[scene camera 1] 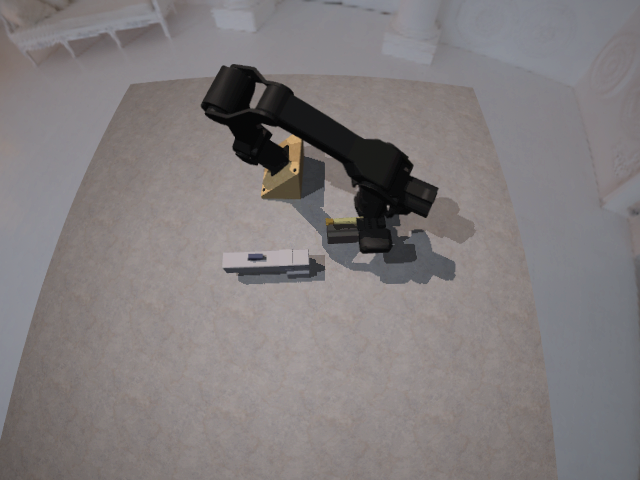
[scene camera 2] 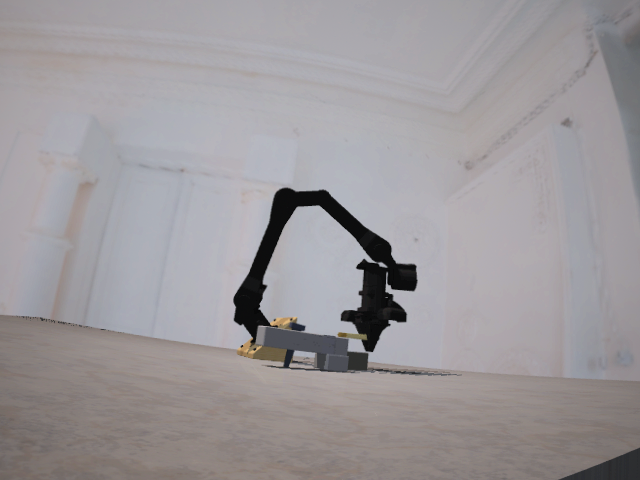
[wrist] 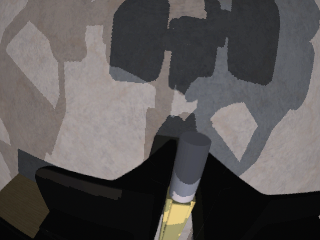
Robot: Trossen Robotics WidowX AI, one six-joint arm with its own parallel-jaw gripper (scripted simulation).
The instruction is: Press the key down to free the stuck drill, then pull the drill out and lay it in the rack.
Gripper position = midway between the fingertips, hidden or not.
My gripper (scene camera 2: pixel 369 351) carries a drill. I also see a grey block (scene camera 2: pixel 330 352).
My gripper shows as well in scene camera 1 (scene camera 1: pixel 365 226) and in the wrist view (wrist: pixel 182 147).
